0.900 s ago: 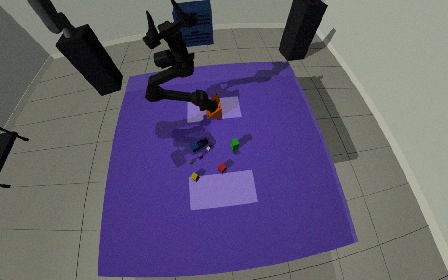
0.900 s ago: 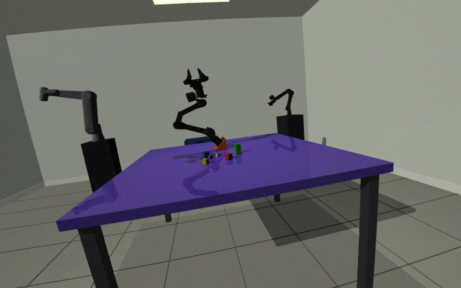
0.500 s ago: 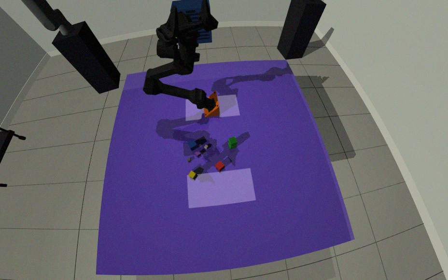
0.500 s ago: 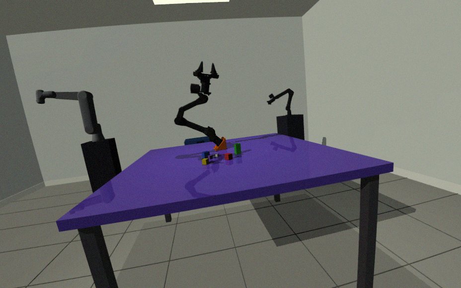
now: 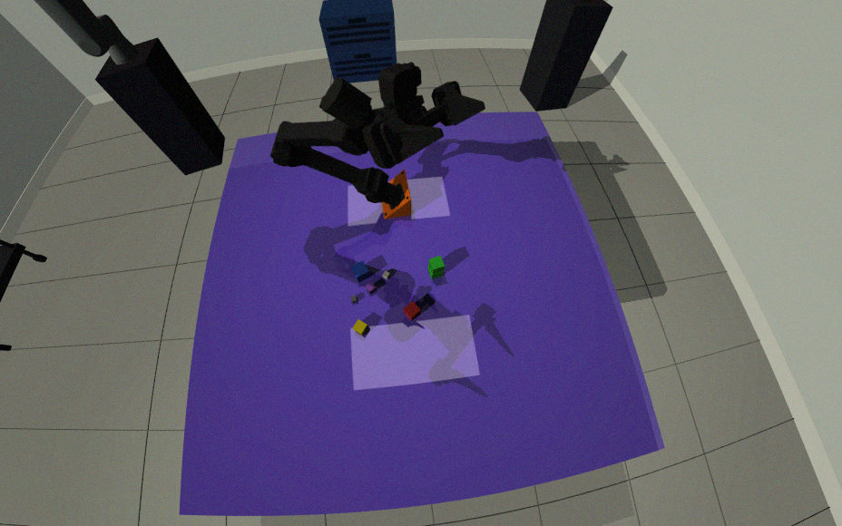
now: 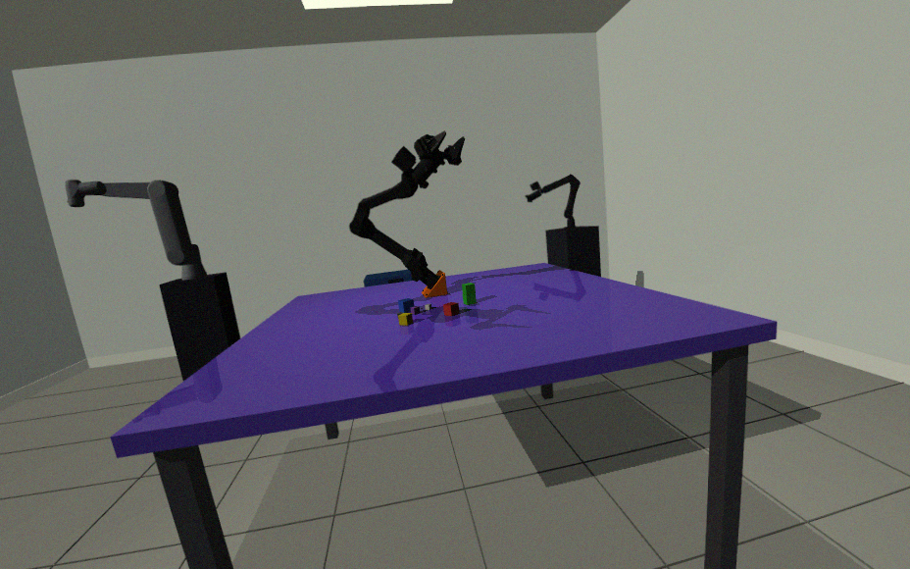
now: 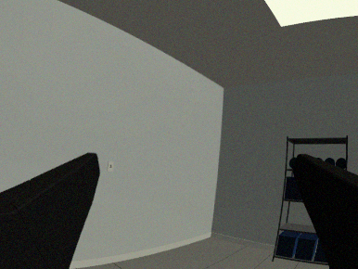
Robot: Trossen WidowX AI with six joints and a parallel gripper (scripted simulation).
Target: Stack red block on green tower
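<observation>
Right now the red block is 530 mm below my gripper tip, 100 mm to the right of it and 80 mm ahead of it. The rest, counted from my gripper tip: yellow block: 530 mm below, 250 mm to the right, 90 mm ahead; blue block: 530 mm below, 210 mm to the right, 70 mm behind.
</observation>
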